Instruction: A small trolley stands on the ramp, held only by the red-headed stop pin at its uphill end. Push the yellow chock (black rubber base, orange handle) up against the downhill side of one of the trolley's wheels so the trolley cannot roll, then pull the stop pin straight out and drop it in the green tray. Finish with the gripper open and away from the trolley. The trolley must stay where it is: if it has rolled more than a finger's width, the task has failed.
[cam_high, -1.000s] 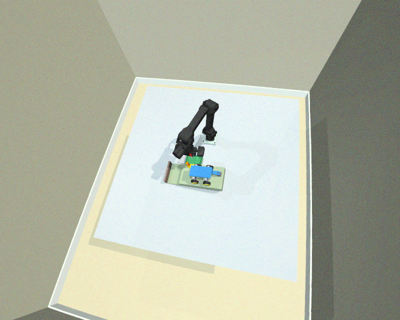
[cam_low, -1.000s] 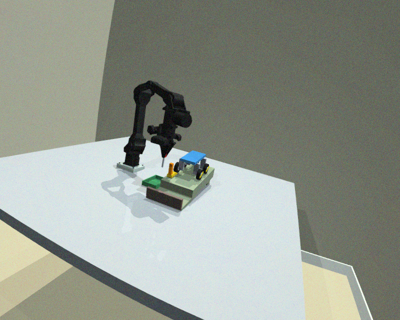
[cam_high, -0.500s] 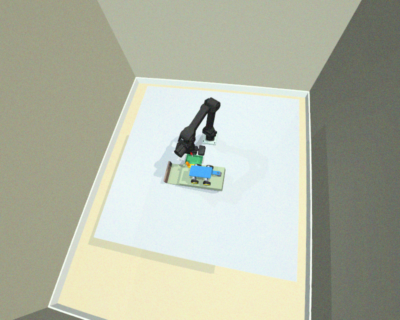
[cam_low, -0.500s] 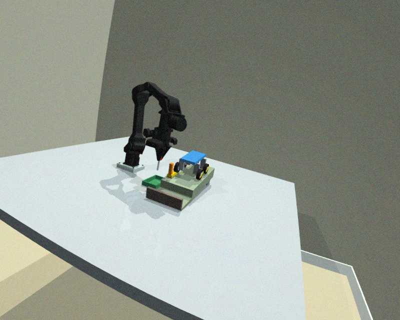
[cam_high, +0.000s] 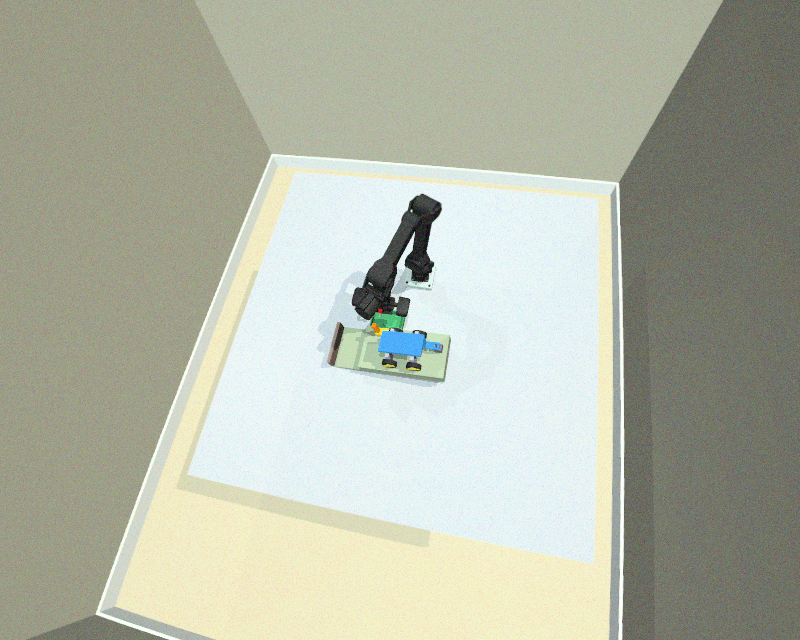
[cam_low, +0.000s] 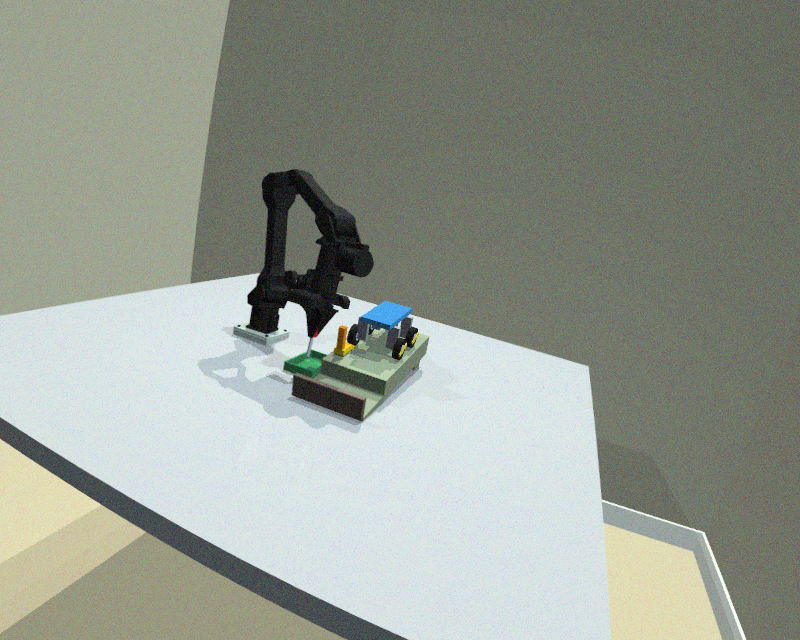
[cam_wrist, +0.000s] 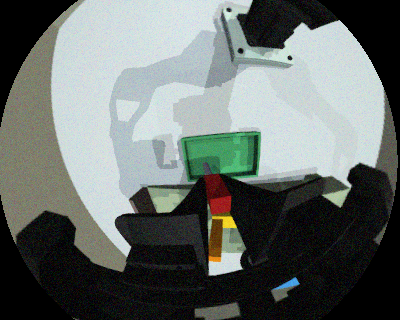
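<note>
Now: the green tray 20 mm to the left of my gripper tip and 90 mm below it. Round my gripper tip: yellow chock: 70 mm ahead, 20 mm to the left; then red-headed stop pin: right at my gripper tip; then green ramp: 130 mm ahead, 100 mm to the left, 30 mm below.
</note>
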